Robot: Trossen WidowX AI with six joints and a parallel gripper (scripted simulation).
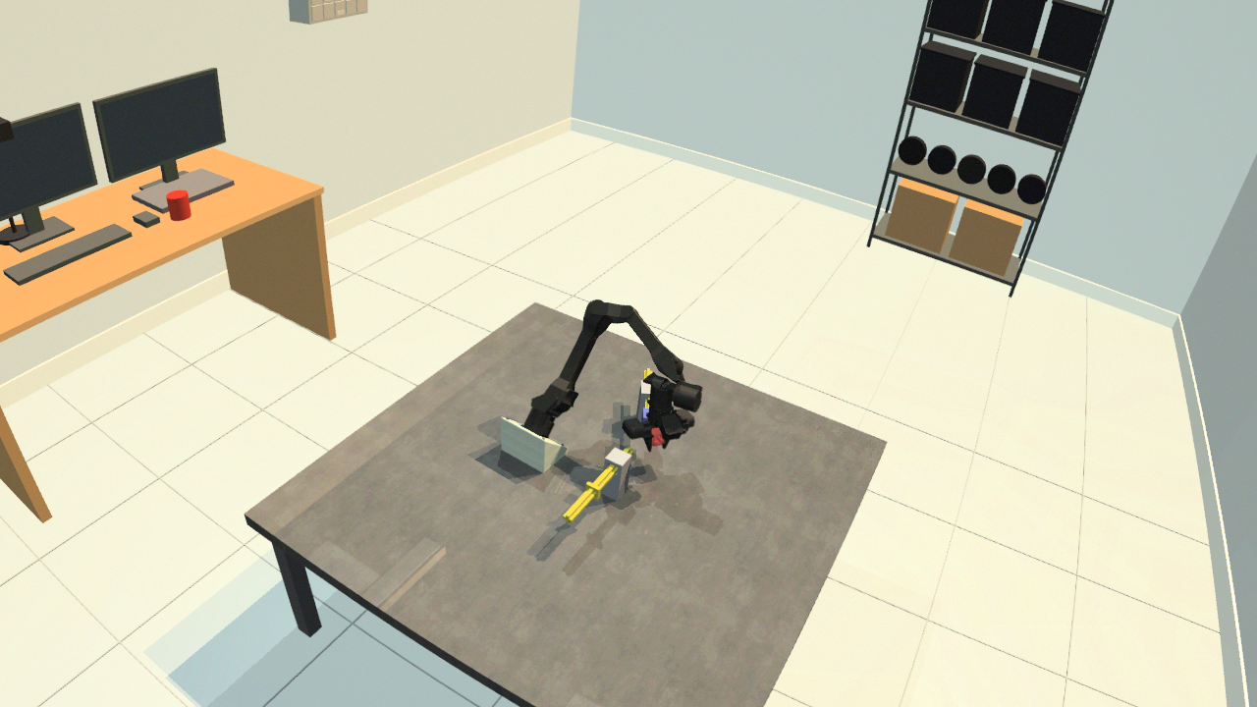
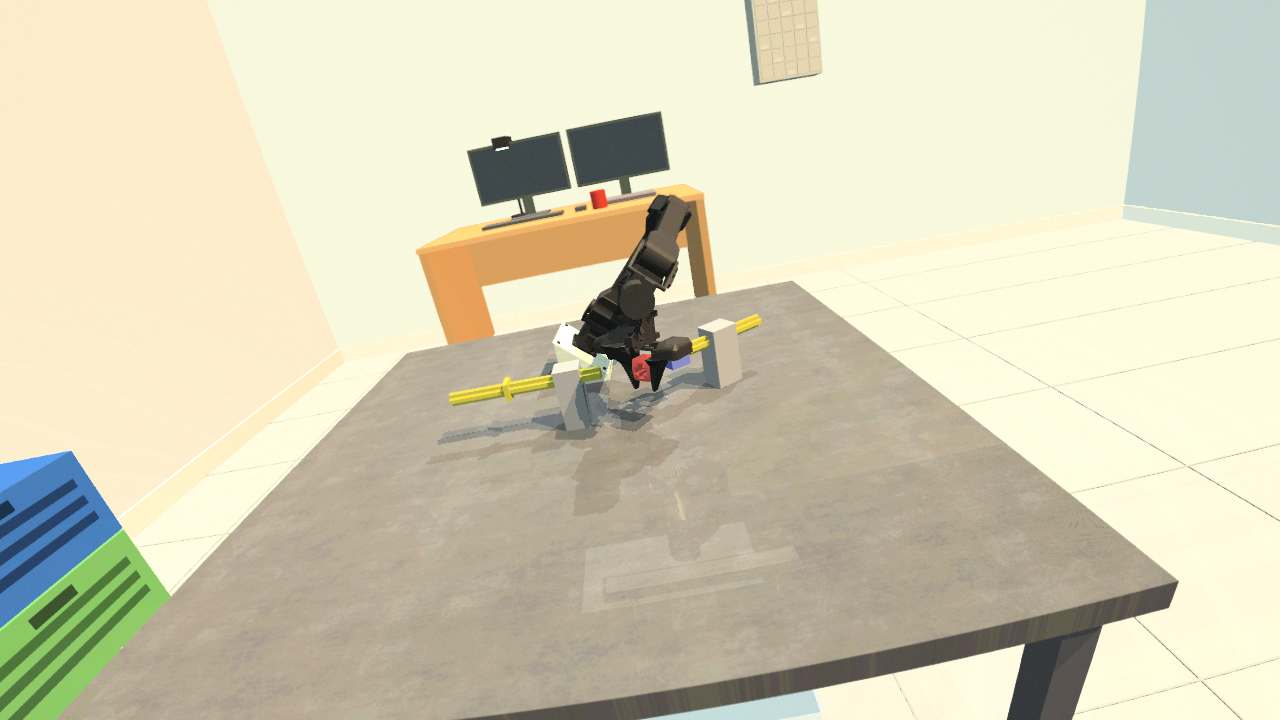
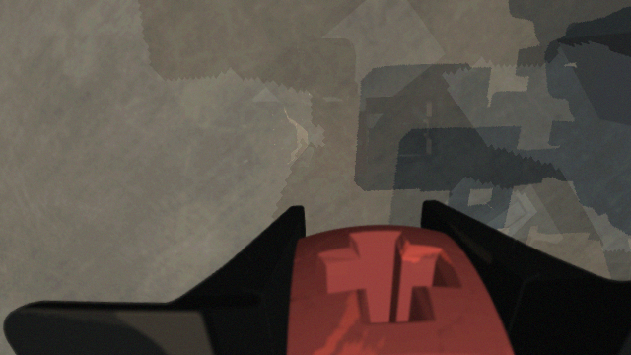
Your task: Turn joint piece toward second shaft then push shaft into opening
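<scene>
Right now the red square joint piece is 4 cm above my gripper tip, 2 cm behind it and 1 cm to the left of it.
</scene>
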